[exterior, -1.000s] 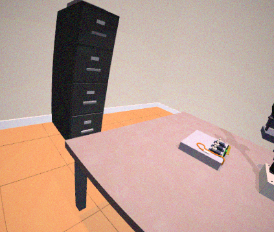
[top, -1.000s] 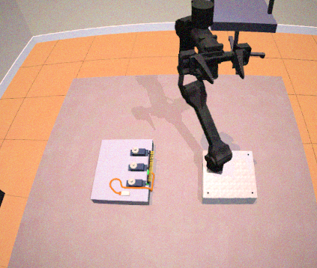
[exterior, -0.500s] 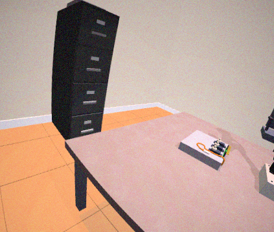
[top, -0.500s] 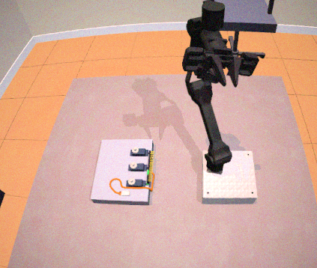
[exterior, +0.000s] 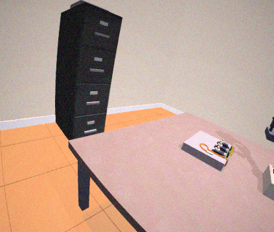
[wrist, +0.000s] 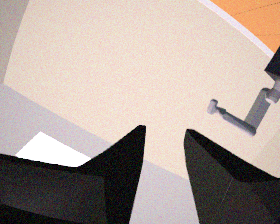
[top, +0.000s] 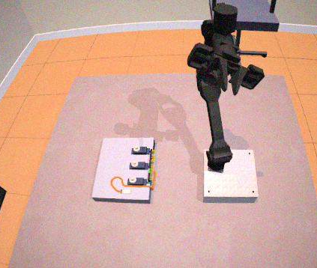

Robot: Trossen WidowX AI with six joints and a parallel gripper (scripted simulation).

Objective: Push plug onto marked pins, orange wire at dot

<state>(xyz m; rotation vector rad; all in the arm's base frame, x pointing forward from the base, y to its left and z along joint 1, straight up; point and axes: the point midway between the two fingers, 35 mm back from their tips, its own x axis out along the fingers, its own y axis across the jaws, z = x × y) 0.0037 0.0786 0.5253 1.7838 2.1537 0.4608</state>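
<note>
Right now my gripper tip is 430 mm short of the printed holder, 30 mm to the left of it and 570 mm above it.
</note>
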